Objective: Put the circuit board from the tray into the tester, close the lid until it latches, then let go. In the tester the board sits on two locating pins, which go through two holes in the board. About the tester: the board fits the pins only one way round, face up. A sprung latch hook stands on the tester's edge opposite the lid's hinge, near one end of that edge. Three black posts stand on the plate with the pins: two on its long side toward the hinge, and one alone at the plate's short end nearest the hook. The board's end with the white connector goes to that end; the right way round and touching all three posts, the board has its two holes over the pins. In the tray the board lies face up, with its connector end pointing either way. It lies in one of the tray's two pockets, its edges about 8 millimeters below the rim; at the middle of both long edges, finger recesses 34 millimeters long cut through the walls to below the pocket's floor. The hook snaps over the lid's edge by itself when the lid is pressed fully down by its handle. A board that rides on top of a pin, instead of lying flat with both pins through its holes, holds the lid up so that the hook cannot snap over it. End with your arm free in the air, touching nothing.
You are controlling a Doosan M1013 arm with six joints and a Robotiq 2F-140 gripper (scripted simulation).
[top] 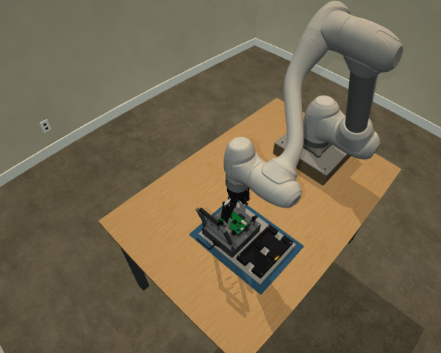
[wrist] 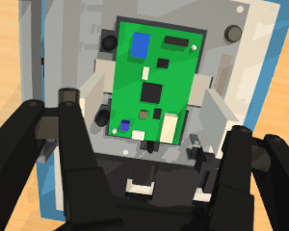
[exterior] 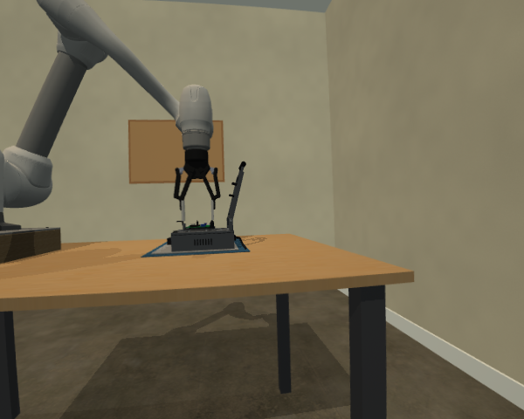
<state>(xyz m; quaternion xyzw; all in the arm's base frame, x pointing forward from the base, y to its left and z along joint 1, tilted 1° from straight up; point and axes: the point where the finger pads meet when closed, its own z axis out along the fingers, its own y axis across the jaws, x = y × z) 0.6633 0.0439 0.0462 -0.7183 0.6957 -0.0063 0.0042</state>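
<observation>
Now: hand 4 cm above the green circuit board. Also, from my hand: tester (4 cm to the left, 3 cm ahead); then latch hook (6 cm to the left, 6 cm behind, 3 cm below); then tester lid (13 cm ahead, 7 cm above).
</observation>
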